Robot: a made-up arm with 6 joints.
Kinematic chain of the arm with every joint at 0, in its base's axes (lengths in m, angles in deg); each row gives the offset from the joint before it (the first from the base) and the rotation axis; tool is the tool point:
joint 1: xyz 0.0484 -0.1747 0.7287 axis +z
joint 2: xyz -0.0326 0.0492 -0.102 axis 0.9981 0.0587 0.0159
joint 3: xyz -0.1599 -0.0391 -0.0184 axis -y
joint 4: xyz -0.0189 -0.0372 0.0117 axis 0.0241 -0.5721 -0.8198
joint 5: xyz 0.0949 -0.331 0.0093 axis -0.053 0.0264 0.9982
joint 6: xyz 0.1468 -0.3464 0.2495 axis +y
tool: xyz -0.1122 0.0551 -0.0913
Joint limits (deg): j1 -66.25..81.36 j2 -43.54..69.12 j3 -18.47..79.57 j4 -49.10..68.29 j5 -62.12..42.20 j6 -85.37..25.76
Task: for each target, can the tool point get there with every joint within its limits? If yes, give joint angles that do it. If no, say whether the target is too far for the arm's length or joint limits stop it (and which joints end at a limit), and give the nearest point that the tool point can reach.
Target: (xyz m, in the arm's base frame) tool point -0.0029 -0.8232 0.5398
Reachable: yes | joints 4.49 25.96 50.19 -26.65 -40.18 -40.22
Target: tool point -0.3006 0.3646 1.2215
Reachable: no: joint limits stop it (at a limit: joint 1, joint 2, joint 3, joint 4, joint 6) | nearest point -0.3371 0.3186 1.1775 | short by 0.073 m
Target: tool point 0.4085 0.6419 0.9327
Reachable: no: joint limits stop it (at a limit: joint 1, joint 2, joint 4, joint 6) | nearest point 0.3048 0.2390 0.8649 | short by 0.422 m
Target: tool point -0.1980 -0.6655 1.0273
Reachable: yes | joints -4.86 -24.30 40.29 -16.52 -43.86 -29.84
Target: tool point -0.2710 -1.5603 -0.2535
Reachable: no: too far | nearest point -0.1275 -0.9376 0.1146 | short by 0.737 m
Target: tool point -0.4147 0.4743 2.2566
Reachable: no: too far | nearest point -0.2284 0.0032 1.3472 | short by 1.041 m
